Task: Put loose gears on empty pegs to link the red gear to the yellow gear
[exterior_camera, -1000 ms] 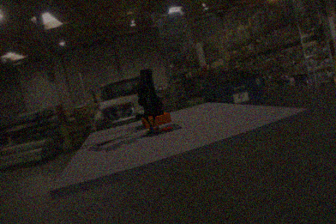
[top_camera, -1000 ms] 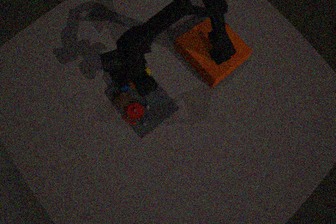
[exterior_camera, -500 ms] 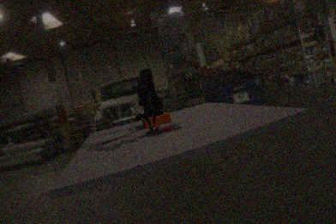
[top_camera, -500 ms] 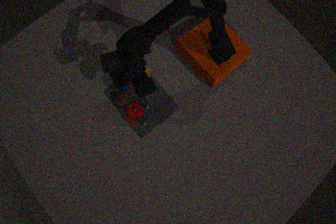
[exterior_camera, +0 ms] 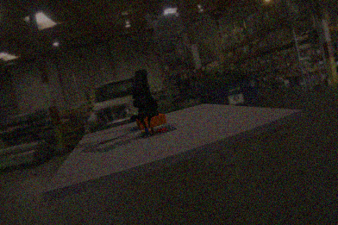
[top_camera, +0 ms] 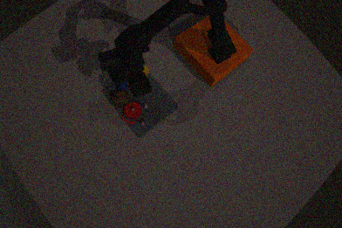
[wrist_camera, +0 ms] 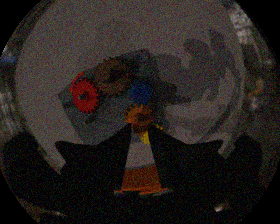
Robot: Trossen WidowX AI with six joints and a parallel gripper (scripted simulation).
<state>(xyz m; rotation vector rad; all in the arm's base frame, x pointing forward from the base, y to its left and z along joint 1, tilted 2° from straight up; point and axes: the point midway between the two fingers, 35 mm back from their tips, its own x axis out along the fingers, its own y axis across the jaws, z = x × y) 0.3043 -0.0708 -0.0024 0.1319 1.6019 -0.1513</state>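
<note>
The orange gear lies 1 cm below my gripper tip. Round my gripper tip: brown gear (7 cm ahead, 3 cm to the left, 1 cm below); blue gear (4 cm ahead, 1 cm to the right, 1 cm below); red gear (9 cm to the left, 6 cm ahead, 2 cm below).
</note>
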